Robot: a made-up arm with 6 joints.
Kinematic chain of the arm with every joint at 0, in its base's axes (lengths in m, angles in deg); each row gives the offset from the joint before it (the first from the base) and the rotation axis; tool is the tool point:
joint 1: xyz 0 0 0.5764 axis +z
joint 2: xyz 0.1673 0 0 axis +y
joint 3: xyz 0 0 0.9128 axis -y
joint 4: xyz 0 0 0.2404 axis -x
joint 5: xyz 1.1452 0 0 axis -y
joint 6: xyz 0.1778 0 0 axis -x
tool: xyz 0 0 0
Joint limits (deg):
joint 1: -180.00..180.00
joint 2: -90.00..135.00
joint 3: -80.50..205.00
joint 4: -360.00..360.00
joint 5: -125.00..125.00
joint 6: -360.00..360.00
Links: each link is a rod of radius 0.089 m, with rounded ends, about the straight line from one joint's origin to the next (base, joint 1, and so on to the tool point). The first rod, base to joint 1, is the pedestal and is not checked.
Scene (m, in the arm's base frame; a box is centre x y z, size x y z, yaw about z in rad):
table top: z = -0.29
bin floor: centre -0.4 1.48 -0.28 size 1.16 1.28 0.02 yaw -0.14
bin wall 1: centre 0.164 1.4 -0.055 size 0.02 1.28 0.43 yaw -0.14
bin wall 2: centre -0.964 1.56 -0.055 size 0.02 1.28 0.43 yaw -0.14
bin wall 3: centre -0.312 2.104 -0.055 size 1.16 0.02 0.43 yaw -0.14
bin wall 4: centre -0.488 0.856 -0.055 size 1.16 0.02 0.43 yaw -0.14
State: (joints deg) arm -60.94 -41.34 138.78 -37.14 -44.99 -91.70
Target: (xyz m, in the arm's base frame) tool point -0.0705 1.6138 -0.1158
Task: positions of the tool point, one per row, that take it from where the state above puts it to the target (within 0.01 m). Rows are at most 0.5 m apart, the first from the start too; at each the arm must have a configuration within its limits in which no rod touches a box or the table.
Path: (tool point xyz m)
1: -0.5652 1.6753 0.7012
2: -0.3207 1.7064 0.2828
3: -0.0704 1.6138 -0.1158

